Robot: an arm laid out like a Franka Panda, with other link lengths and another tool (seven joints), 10 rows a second.
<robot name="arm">
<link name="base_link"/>
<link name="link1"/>
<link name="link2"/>
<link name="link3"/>
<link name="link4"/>
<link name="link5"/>
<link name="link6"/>
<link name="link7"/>
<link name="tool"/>
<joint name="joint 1" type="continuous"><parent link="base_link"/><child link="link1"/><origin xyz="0 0 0.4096"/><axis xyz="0 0 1"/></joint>
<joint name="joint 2" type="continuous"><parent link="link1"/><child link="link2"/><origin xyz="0 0 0" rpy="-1.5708 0 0"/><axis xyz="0 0 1"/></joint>
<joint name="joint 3" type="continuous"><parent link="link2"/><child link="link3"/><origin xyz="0 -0.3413 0" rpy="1.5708 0 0"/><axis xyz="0 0 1"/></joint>
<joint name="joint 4" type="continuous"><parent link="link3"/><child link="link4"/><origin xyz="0.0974 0 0" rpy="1.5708 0 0"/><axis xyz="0 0 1"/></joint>
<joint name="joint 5" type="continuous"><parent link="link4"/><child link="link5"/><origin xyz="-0.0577 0.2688 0" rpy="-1.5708 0 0"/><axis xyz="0 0 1"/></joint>
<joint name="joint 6" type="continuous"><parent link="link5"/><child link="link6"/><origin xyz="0 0 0" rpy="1.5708 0 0"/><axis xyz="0 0 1"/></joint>
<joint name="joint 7" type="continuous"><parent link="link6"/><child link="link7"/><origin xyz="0.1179 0 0" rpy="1.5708 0 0"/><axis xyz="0 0 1"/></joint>
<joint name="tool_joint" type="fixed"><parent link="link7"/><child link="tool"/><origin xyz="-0.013 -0.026 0.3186" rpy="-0.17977 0 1.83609"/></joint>
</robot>
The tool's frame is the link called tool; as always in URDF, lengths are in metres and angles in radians. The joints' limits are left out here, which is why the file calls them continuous.
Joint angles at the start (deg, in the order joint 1, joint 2, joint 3, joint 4, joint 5, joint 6, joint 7):
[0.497 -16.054 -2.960 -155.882 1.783 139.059 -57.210]
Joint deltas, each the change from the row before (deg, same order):
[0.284 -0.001 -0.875 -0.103 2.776 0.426 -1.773]
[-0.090 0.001 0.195 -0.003 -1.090 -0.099 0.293]
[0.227 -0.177 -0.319 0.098 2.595 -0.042 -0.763]
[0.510 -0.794 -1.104 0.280 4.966 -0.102 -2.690]
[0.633 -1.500 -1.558 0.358 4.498 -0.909 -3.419]
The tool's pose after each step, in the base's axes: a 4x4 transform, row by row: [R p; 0 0 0 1], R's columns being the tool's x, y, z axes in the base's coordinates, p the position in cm. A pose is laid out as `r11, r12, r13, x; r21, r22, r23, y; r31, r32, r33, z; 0, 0, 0, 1`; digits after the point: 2 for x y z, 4 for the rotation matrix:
0.6073, -0.7811, -0.1452, 30.36; -0.7923, -0.6088, -0.0391, 0.04; -0.0579, 0.1388, -0.9886, 27.72; 0, 0, 0, 1
0.6161, -0.7738, -0.1471, 30.28; -0.7862, -0.6157, -0.0536, -0.16; -0.0491, 0.1487, -0.9877, 27.68; 0, 0, 0, 1
0.5985, -0.7884, -0.1422, 30.45; -0.7981, -0.6022, -0.0199, 0.40; -0.0700, 0.1254, -0.9896, 27.87; 0, 0, 0, 1
0.5777, -0.8077, -0.1180, 31.00; -0.8094, -0.5856, 0.0451, 1.23; -0.1055, 0.0694, -0.9920, 28.57; 0, 0, 0, 1
0.5720, -0.8155, -0.0879, 31.36; -0.8083, -0.5786, 0.1084, 1.91; -0.1392, 0.0091, -0.9902, 29.63; 0, 0, 0, 1

